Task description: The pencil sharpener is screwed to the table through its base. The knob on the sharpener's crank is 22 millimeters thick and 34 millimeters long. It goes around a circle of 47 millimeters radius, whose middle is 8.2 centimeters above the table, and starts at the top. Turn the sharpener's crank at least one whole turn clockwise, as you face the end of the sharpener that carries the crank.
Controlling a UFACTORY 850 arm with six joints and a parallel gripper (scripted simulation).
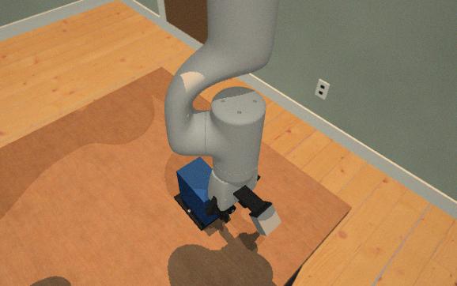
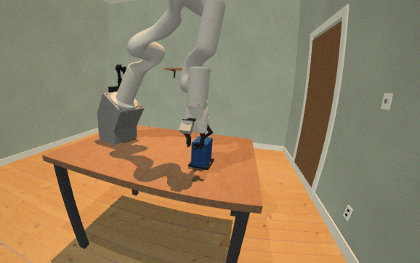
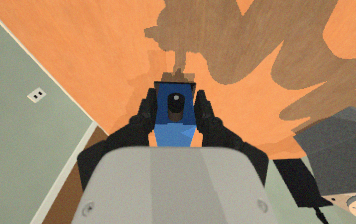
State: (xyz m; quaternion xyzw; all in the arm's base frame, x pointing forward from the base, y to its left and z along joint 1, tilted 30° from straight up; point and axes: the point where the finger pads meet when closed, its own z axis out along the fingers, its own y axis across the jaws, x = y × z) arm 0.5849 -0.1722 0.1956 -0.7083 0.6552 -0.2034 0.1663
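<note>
The dark crank knob lies 2 cm to the left of my hand and 2 cm below it.
</note>
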